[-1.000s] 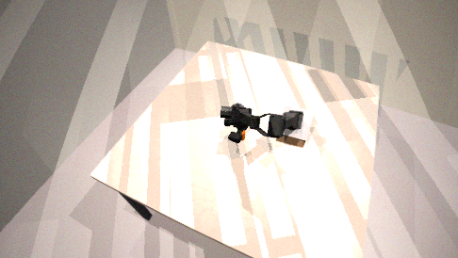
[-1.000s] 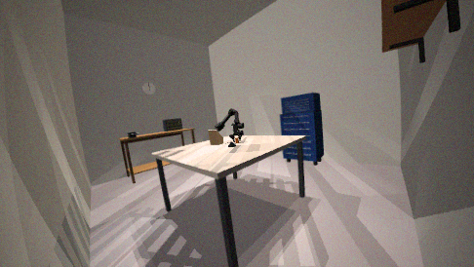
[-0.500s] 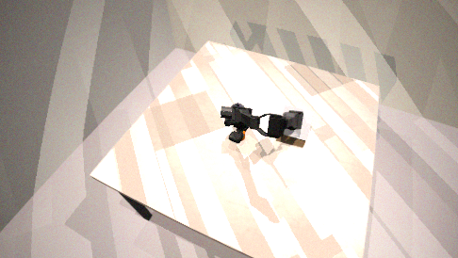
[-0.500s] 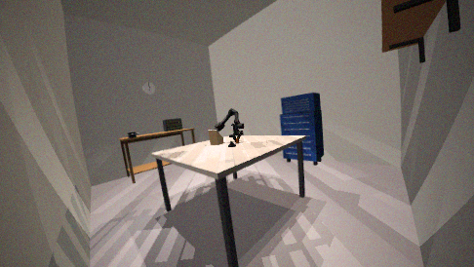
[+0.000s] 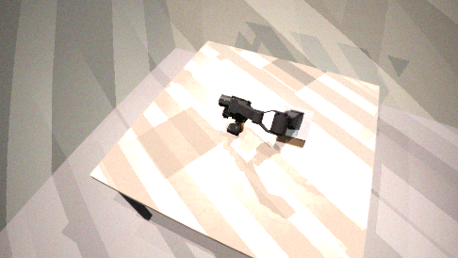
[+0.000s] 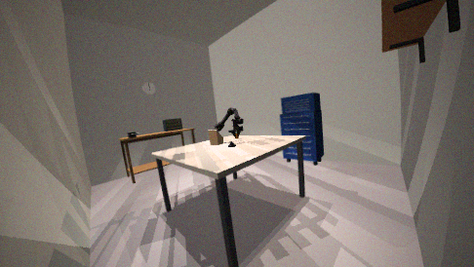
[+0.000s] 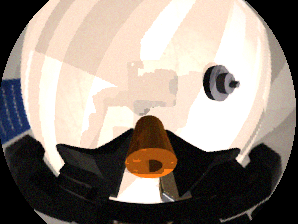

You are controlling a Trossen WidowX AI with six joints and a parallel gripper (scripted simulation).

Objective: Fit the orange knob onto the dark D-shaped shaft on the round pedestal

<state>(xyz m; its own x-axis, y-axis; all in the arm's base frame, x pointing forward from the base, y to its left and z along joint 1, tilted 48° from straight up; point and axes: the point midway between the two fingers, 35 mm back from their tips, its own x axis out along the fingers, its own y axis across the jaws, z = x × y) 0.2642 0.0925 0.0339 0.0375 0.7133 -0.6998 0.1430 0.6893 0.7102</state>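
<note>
The dark round pedestal lies 17 cm to the right of my gripper tip, 6 cm ahead of it and 3 cm below it. The rest, counted from my gripper tip: orange knob 2 cm above.
</note>
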